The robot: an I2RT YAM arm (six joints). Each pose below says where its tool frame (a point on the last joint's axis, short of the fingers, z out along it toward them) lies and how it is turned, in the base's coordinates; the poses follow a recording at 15 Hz.
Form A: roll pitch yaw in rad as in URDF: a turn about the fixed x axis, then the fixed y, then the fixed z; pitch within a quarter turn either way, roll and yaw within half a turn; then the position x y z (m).
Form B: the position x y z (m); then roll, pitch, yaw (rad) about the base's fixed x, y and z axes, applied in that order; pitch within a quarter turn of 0, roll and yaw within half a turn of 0. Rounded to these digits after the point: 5 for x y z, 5 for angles.
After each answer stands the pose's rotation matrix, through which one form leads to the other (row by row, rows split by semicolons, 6 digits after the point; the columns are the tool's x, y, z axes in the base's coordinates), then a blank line. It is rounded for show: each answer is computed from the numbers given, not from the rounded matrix.
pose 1, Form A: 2.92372 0.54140 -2.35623 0.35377 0.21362 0.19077
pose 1, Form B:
0.35377 0.21362 0.19077 2.92372 0.54140 -2.35623
-0.606004 -0.769134 0.202958; -0.605961 0.611652 0.508619; -0.515336 0.185241 -0.836728

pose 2, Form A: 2.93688 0.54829 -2.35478 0.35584 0.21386 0.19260
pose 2, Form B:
0.35584 0.21386 0.19260 2.93688 0.54829 -2.35478
-0.602603 -0.768138 0.216410; -0.604310 0.616332 0.504920; -0.521229 0.173488 -0.835597

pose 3, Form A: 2.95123 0.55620 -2.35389 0.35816 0.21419 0.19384
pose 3, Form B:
0.35816 0.21419 0.19384 2.95123 0.55620 -2.35389
-0.599137 -0.766408 0.231633; -0.601905 0.621930 0.500913; -0.527963 0.160694 -0.833926

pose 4, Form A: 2.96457 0.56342 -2.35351 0.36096 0.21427 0.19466
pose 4, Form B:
0.36096 0.21427 0.19466 2.96457 0.56342 -2.35351
-0.596205 -0.764248 0.245896; -0.599414 0.627503 0.496933; -0.534081 0.148880 -0.832221

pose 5, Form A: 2.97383 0.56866 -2.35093 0.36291 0.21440 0.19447
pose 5, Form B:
0.36291 0.21440 0.19447 2.97383 0.56866 -2.35093
-0.592680 -0.764086 0.254762; -0.598953 0.629584 0.494852; -0.538503 0.140699 -0.830794

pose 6, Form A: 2.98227 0.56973 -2.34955 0.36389 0.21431 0.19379
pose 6, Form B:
0.36389 0.21431 0.19379 2.98227 0.56973 -2.34955
-0.591448 -0.762883 0.261151; -0.599360 0.632585 0.490514; -0.539405 0.133590 -0.831382

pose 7, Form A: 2.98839 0.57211 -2.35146 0.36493 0.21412 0.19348
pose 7, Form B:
0.36493 0.21412 0.19348 2.98839 0.57211 -2.35146
-0.591686 -0.760270 0.268136; -0.597315 0.636811 0.487531; -0.541407 0.128303 -0.830913

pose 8, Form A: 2.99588 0.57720 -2.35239 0.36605 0.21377 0.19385
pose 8, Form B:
0.36605 0.21377 0.19385 2.99588 0.57720 -2.35239
-0.590292 -0.758081 0.277250; -0.594801 0.640709 0.485493; -0.545680 0.121675 -0.829113

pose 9, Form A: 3.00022 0.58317 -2.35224 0.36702 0.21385 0.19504
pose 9, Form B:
0.36702 0.21385 0.19504 3.00022 0.58317 -2.35224
-0.587898 -0.757463 0.283946; -0.592566 0.642197 0.486259; -0.550673 0.117614 -0.826394

